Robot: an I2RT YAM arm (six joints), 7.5 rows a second.
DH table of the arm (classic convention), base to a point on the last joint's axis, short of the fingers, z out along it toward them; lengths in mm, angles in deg. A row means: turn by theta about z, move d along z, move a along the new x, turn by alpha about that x. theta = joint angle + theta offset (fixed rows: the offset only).
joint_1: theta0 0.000, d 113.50, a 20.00, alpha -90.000
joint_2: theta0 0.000, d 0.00, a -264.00, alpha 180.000
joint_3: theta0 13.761, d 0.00, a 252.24, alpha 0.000
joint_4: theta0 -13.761, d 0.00, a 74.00, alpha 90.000
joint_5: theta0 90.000, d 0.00, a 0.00, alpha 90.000
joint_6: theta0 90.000, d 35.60, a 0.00, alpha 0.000
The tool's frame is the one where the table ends.
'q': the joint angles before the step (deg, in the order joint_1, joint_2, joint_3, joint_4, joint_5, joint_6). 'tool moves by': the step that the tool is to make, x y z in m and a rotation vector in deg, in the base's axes. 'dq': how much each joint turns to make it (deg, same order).
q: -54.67 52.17 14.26 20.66 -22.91 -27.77
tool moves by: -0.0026 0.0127 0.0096 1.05 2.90 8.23
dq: 0.47 -5.55 2.61 -12.80 -6.73 -4.73
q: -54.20 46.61 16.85 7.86 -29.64 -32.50
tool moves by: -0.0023 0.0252 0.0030 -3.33 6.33 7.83
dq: 4.69 -7.40 1.28 -14.36 0.09 -8.86
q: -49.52 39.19 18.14 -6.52 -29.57 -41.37
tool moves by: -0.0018 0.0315 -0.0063 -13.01 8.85 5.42
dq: 10.97 -8.93 -1.56 -9.47 12.28 -11.95
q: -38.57 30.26 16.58 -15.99 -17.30 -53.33
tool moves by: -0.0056 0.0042 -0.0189 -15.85 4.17 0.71
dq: 2.11 -5.01 -5.83 4.23 8.35 -13.02
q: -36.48 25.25 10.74 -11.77 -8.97 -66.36
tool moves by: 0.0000 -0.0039 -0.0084 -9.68 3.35 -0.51
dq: -0.15 0.45 -2.66 5.17 4.50 -8.74
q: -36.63 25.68 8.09 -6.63 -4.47 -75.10
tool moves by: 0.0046 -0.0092 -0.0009 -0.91 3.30 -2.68
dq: -1.25 5.99 1.12 2.68 2.46 -1.85
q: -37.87 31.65 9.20 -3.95 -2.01 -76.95
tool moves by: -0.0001 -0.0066 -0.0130 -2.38 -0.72 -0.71
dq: -2.25 3.49 -3.45 8.91 -0.79 -1.92
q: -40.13 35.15 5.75 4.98 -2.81 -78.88
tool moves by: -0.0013 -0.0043 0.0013 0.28 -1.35 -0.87
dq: -1.93 0.76 0.03 1.60 -1.41 0.57
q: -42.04 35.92 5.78 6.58 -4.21 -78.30
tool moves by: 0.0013 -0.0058 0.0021 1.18 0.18 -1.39
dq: -1.34 2.65 1.20 0.57 -0.26 0.70
